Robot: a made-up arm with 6 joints. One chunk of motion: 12 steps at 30 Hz.
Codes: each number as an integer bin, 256 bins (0 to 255) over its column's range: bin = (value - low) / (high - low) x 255, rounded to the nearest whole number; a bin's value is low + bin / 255 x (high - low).
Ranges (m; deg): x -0.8..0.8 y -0.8..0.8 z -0.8..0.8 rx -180..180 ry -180..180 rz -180..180
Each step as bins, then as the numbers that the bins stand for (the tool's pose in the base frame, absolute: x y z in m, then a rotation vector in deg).
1 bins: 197 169 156 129 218 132
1 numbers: 0.4361 0.2604 0.1788 2.12 127.76 6.35
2 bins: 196 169 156 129 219 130
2 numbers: 0.4298 0.2604 0.1788 2.12 129.18 3.53
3 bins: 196 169 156 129 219 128
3 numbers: 0.4298 0.2604 0.1788 2.12 129.18 0.71
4 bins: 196 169 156 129 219 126
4 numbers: 0.4298 0.2604 0.1788 2.12 129.18 -2.12
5 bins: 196 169 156 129 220 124
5 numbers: 0.4298 0.2604 0.1788 2.12 130.59 -4.94
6 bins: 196 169 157 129 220 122
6 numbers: 0.4298 0.2604 0.1851 2.12 130.59 -7.76
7 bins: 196 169 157 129 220 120
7 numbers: 0.4298 0.2604 0.1851 2.12 130.59 -10.59
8 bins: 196 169 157 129 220 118
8 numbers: 0.4298 0.2604 0.1851 2.12 130.59 -13.41
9 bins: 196 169 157 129 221 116
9 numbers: 0.4298 0.2604 0.1851 2.12 132.00 -16.24
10 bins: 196 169 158 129 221 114
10 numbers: 0.4298 0.2604 0.1914 2.12 132.00 -19.06
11 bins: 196 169 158 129 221 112
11 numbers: 0.4298 0.2604 0.1914 2.12 132.00 -21.88
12 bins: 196 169 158 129 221 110
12 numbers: 0.4298 0.2604 0.1914 2.12 132.00 -24.71
